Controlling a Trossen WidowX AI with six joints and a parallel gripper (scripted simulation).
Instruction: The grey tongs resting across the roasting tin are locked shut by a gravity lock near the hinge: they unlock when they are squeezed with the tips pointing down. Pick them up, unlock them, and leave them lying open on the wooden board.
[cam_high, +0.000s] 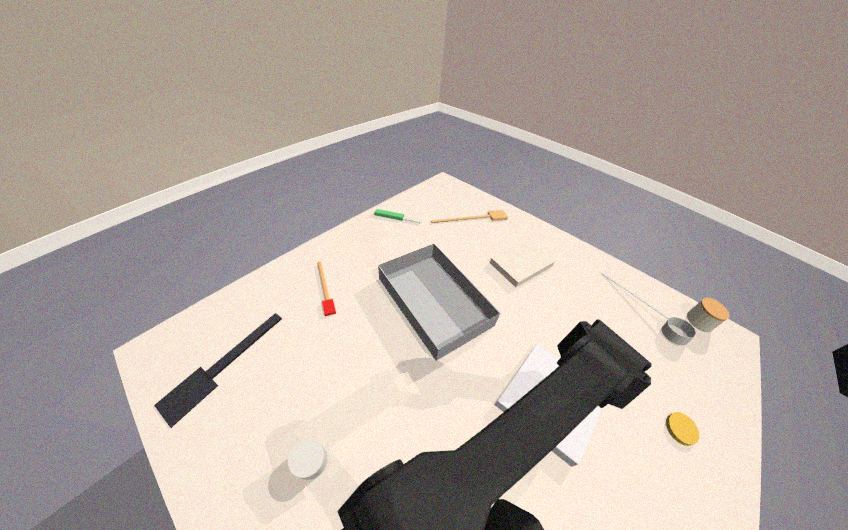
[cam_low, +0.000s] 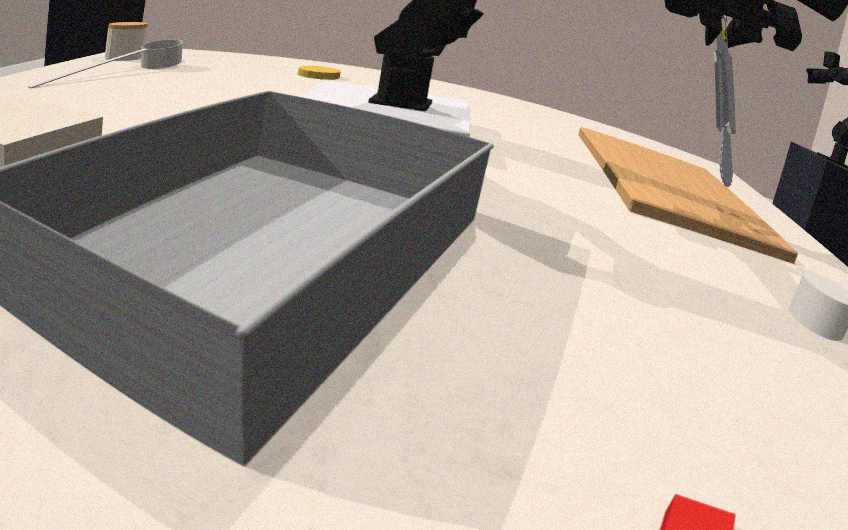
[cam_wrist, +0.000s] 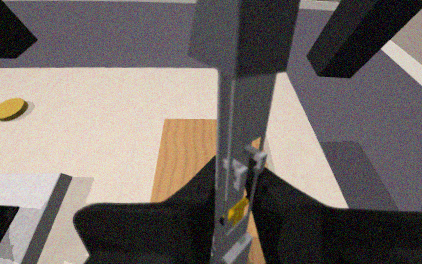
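My gripper tip is 30 mm short of the yellow lock piece and 20 mm below it. Round my gripper tip: white puck 340 mm ahead, 200 mm below, 60 mm to the left; yellow disc 540 mm to the right, 210 mm below, 200 mm behind; wooden board 210 mm below.
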